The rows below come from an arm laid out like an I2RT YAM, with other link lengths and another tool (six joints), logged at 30 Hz.
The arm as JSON. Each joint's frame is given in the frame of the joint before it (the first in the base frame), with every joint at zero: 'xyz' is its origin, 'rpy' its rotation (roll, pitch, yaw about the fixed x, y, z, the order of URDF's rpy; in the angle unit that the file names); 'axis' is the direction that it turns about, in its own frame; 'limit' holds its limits. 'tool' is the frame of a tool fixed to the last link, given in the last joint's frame.
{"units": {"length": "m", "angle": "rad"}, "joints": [
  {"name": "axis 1", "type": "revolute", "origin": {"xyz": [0.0, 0.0, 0.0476], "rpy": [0.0, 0.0, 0.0]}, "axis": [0.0, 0.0, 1.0], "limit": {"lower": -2.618, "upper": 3.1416}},
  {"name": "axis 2", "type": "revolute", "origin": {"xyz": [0.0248, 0.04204, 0.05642], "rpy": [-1.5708, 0.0, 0.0]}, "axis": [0.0, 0.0, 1.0], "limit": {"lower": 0.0, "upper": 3.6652}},
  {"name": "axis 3", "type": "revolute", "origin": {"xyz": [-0.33, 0.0, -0.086], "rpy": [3.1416, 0.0, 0.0]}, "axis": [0.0, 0.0, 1.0], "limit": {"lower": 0.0, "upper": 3.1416}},
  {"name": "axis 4", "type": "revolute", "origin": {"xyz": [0.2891, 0.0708, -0.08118], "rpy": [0.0, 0.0, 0.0]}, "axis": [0.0, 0.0, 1.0], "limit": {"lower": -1.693, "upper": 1.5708}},
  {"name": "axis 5", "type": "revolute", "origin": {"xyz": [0.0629, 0.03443, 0.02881], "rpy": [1.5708, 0.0, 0.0]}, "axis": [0.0, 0.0, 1.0], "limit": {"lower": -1.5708, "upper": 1.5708}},
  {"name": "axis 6", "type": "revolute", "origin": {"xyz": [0.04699, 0.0, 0.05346], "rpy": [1.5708, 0.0, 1.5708]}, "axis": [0.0, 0.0, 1.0], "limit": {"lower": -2.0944, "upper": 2.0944}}
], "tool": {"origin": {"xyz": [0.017, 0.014, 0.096], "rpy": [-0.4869, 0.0, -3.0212]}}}
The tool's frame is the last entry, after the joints.
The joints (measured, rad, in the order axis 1, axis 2, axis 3, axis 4, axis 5, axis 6), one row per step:
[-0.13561, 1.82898, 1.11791, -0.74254, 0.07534, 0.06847]
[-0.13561, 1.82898, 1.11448, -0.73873, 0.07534, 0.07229]
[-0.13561, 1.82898, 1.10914, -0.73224, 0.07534, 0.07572]
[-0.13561, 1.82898, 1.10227, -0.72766, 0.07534, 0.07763]
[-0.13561, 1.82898, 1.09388, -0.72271, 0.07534, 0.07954]
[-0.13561, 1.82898, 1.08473, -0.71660, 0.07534, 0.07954]
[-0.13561, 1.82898, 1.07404, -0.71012, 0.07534, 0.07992]
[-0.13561, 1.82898, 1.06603, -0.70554, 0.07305, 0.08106]
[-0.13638, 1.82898, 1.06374, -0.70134, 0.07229, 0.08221]
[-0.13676, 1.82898, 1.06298, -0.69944, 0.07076, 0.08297]
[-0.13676, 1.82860, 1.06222, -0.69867, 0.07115, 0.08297]
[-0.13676, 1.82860, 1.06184, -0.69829, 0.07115, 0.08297]
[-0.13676, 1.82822, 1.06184, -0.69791, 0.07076, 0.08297]
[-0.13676, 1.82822, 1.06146, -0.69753, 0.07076, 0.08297]
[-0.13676, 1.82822, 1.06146, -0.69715, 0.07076, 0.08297]
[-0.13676, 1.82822, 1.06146, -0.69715, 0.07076, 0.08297]
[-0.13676, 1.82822, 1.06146, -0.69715, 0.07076, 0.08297]
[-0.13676, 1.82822, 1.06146, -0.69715, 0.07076, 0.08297]
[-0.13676, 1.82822, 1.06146, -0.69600, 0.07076, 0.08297]
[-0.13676, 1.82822, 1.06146, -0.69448, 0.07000, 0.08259]
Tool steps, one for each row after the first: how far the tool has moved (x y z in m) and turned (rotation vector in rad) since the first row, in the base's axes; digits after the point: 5 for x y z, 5 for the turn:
[-0.00043, 0.00012, -0.00092, 0.00035, -0.00072, -0.00378]
[-0.00097, 0.00024, -0.00236, 0.00056, -0.00217, -0.00718]
[-0.00240, 0.00047, -0.00415, 0.00106, -0.00007, -0.00907]
[-0.00430, 0.00076, -0.00632, 0.00171, 0.00316, -0.01097]
[-0.00622, 0.00102, -0.00868, 0.00211, 0.00618, -0.01097]
[-0.00862, 0.00135, -0.01141, 0.00269, 0.01032, -0.01135]
[-0.01046, 0.00195, -0.01350, 0.00550, 0.01332, -0.01223]
[-0.01046, 0.00180, -0.01413, 0.00612, 0.01123, -0.01405]
[-0.01034, 0.00188, -0.01439, 0.00756, 0.00984, -0.01501]
[-0.01044, 0.00183, -0.01445, 0.00713, 0.00950, -0.01506]
[-0.01050, 0.00184, -0.01454, 0.00713, 0.00950, -0.01506]
[-0.01040, 0.00188, -0.01443, 0.00741, 0.00870, -0.01501]
[-0.01045, 0.00189, -0.01453, 0.00741, 0.00870, -0.01501]
[-0.01038, 0.00188, -0.01454, 0.00737, 0.00832, -0.01501]
[-0.01038, 0.00188, -0.01454, 0.00737, 0.00832, -0.01501]
[-0.01038, 0.00188, -0.01454, 0.00737, 0.00832, -0.01501]
[-0.01038, 0.00188, -0.01454, 0.00737, 0.00832, -0.01501]
[-0.01014, 0.00185, -0.01455, 0.00722, 0.00718, -0.01501]
[-0.00981, 0.00191, -0.01459, 0.00773, 0.00561, -0.01454]

